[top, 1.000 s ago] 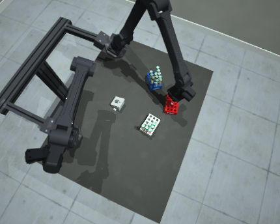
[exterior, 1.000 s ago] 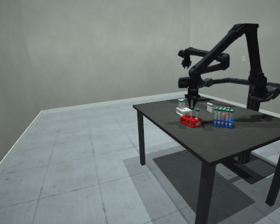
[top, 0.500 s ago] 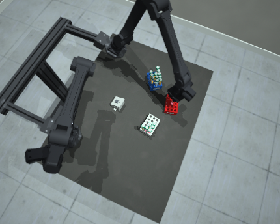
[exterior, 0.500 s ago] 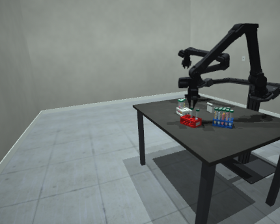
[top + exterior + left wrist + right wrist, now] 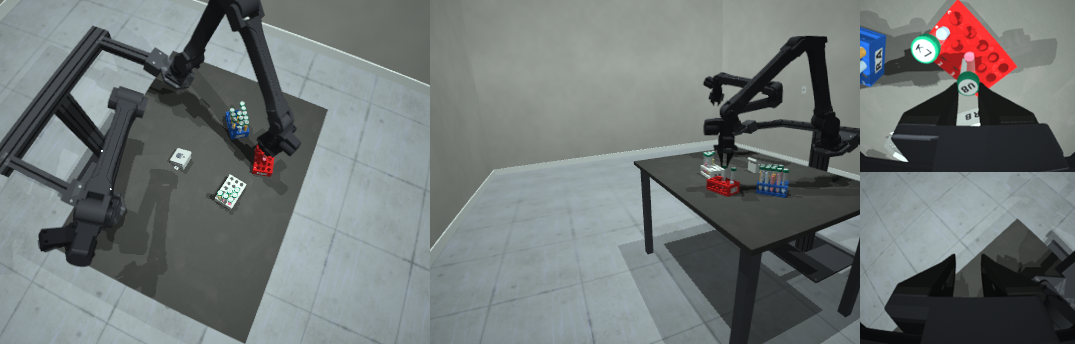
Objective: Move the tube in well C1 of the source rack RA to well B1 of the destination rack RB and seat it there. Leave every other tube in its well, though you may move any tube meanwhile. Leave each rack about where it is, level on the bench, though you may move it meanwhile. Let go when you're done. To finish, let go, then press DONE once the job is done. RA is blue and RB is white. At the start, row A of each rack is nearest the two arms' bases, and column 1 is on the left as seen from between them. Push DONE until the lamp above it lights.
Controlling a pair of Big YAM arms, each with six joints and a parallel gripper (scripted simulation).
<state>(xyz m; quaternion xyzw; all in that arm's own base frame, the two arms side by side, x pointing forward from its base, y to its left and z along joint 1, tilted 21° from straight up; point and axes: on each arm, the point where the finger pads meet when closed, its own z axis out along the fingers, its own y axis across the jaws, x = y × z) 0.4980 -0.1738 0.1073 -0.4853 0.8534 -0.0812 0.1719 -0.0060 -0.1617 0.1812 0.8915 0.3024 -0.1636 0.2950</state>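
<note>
Now: left hand 6 cm above the tube. Round my left hand: white rack RB: 8 cm behind, 20 cm to the right, 10 cm below; red rack: 10 cm below; white button box: 36 cm behind, 14 cm to the right, 8 cm below.
</note>
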